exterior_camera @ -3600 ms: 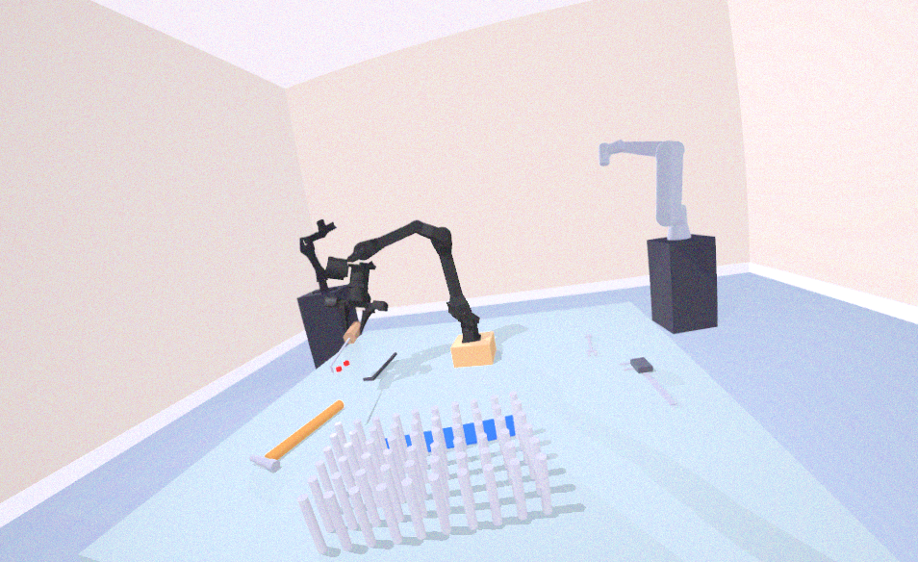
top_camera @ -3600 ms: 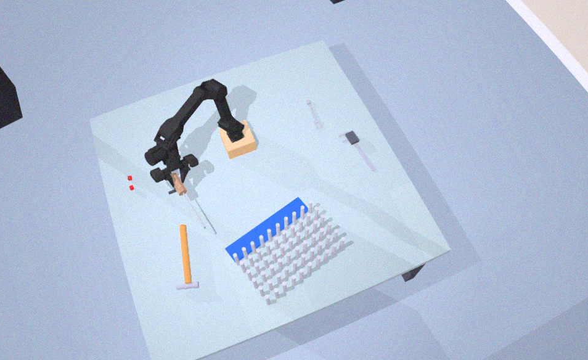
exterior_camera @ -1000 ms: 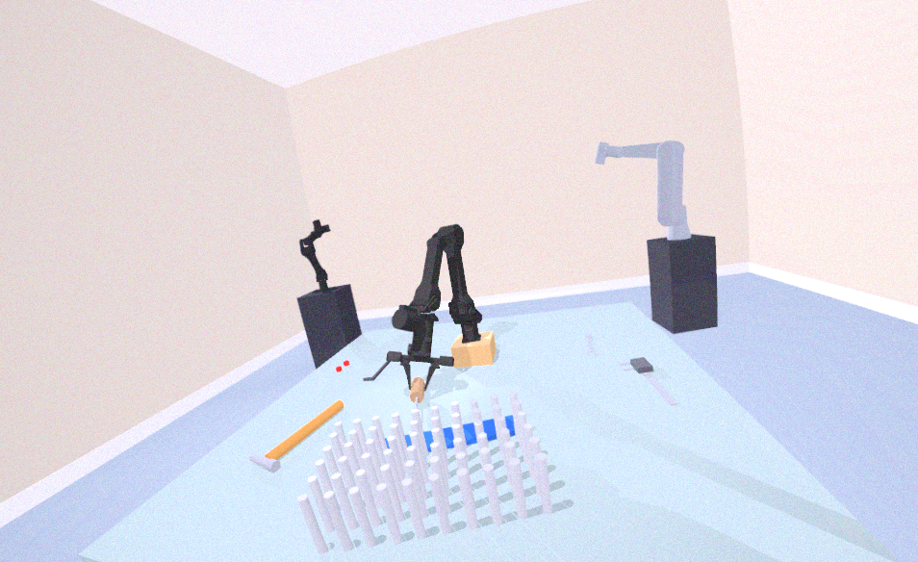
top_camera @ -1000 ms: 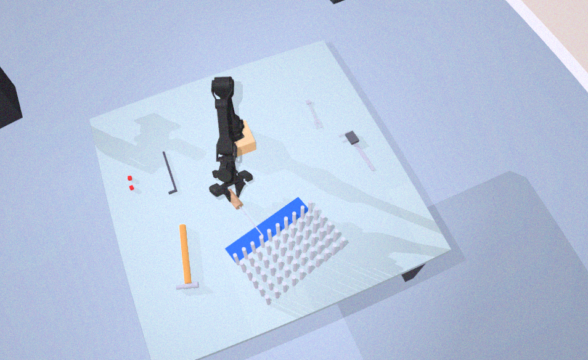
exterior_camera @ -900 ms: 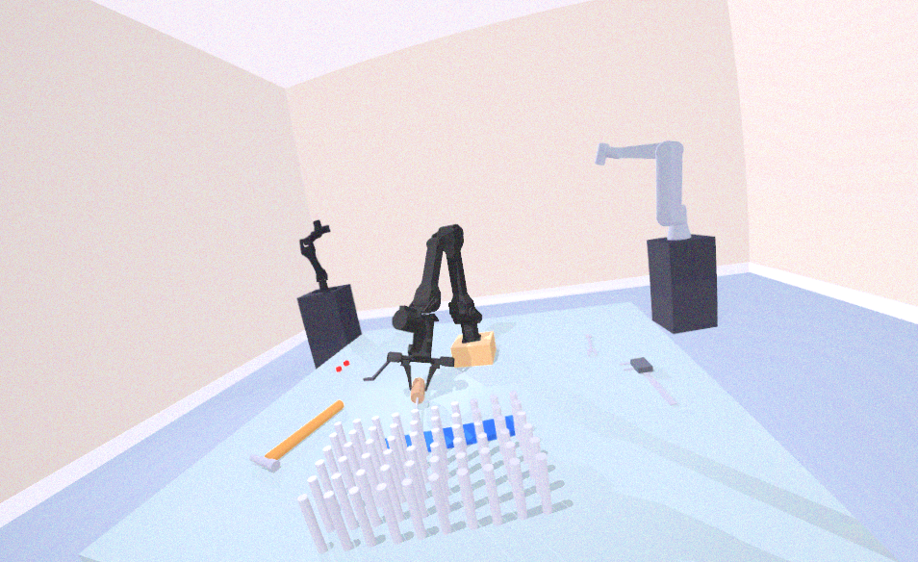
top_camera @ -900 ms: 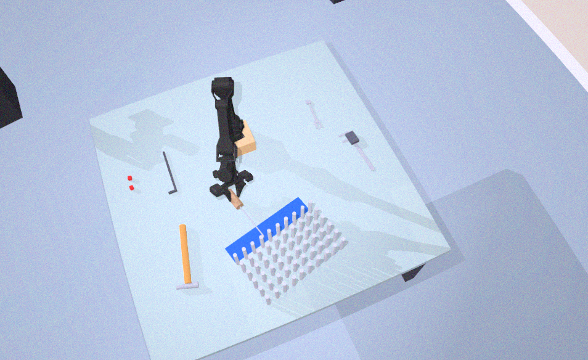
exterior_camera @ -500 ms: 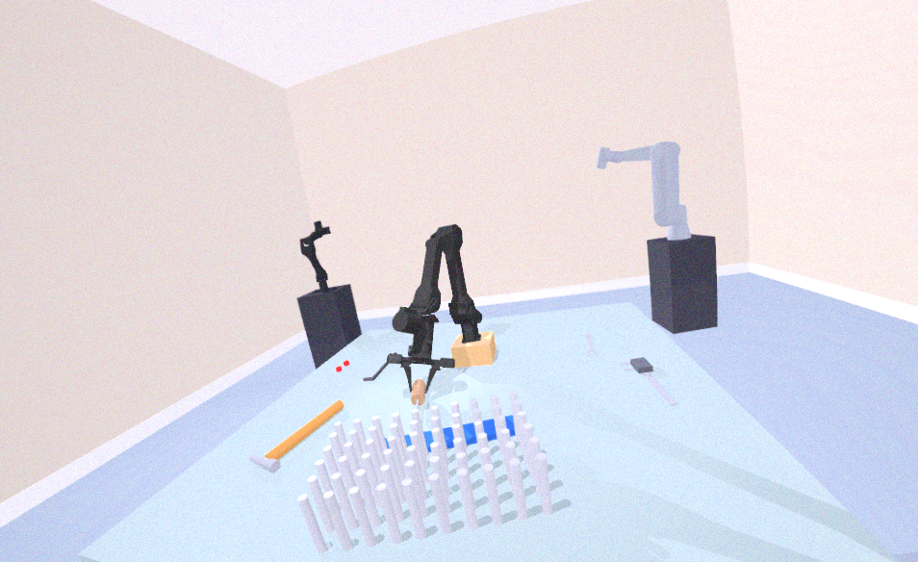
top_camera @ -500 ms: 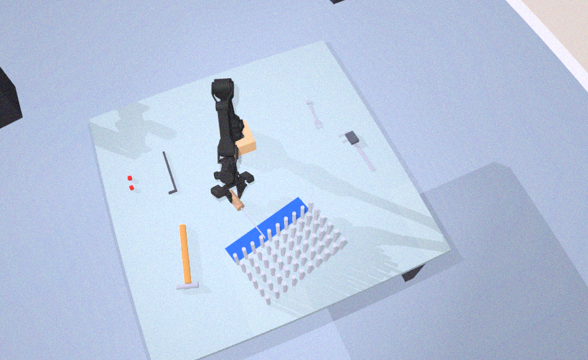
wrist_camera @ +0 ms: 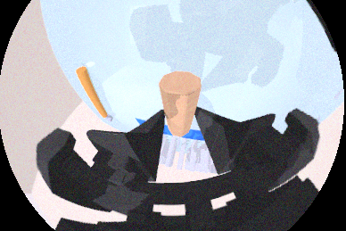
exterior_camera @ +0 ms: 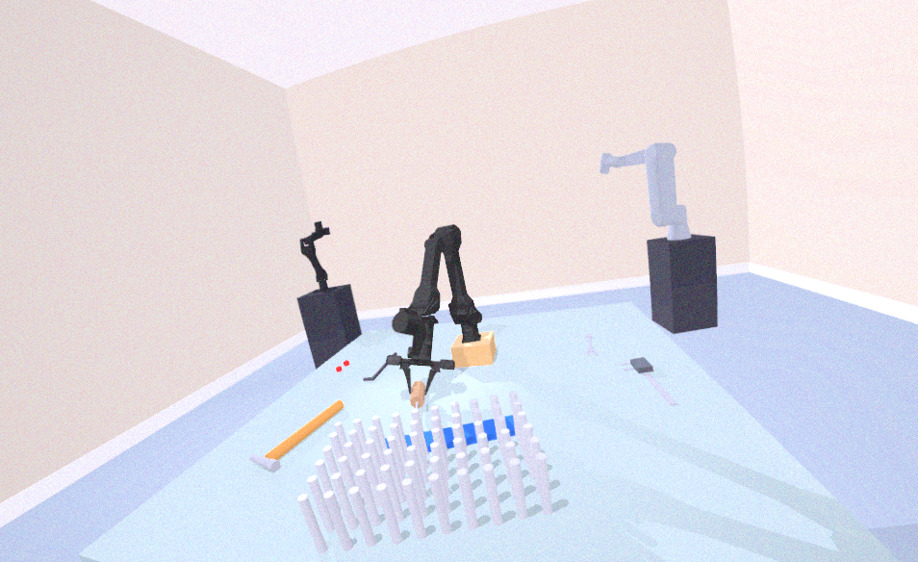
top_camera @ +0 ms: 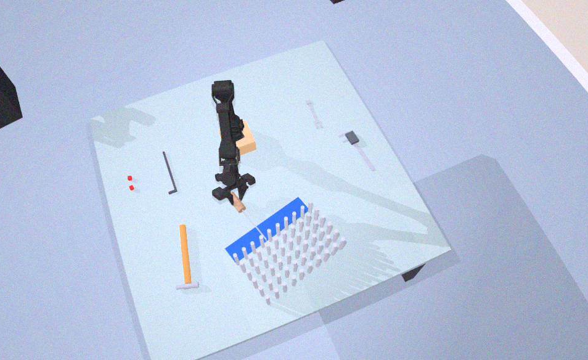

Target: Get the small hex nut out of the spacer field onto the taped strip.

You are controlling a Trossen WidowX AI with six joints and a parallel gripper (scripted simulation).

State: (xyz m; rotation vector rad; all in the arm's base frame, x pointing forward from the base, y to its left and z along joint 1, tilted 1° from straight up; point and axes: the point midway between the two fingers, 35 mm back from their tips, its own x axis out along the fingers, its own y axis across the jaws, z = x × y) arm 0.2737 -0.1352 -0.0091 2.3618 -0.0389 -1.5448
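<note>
My gripper tip is 16 cm short of the blue taped strip, 6 cm to the right of it and 4 cm above it. Also, from my gripper tip: small wrench: 54 cm to the left, 26 cm behind, 3 cm below; then thin hook tool: 10 cm ahead, 2 cm to the left.
</note>
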